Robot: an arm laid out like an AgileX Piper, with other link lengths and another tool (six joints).
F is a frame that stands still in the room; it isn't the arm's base.
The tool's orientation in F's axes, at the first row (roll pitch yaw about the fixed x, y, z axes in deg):
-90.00 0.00 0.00
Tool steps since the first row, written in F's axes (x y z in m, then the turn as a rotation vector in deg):
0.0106 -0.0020 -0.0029 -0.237 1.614 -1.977
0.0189 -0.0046 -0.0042 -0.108 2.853 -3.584
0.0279 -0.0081 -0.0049 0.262 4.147 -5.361
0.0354 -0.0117 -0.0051 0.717 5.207 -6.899
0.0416 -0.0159 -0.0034 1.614 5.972 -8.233
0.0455 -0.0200 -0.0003 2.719 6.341 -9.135
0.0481 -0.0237 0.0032 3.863 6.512 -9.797
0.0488 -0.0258 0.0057 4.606 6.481 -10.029
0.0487 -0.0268 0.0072 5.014 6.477 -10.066
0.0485 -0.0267 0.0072 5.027 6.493 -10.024
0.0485 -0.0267 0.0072 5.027 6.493 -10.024
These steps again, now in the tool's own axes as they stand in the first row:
0.0106 0.0029 -0.0020 -0.237 1.977 1.614
0.0189 0.0042 -0.0046 -0.108 3.584 2.853
0.0279 0.0049 -0.0081 0.262 5.361 4.147
0.0354 0.0051 -0.0117 0.717 6.899 5.207
0.0416 0.0034 -0.0159 1.614 8.233 5.972
0.0455 0.0003 -0.0200 2.719 9.135 6.341
0.0481 -0.0032 -0.0237 3.863 9.797 6.512
0.0488 -0.0057 -0.0258 4.606 10.029 6.481
0.0487 -0.0072 -0.0268 5.014 10.066 6.477
0.0485 -0.0072 -0.0267 5.027 10.024 6.493
0.0485 -0.0072 -0.0267 5.027 10.024 6.493

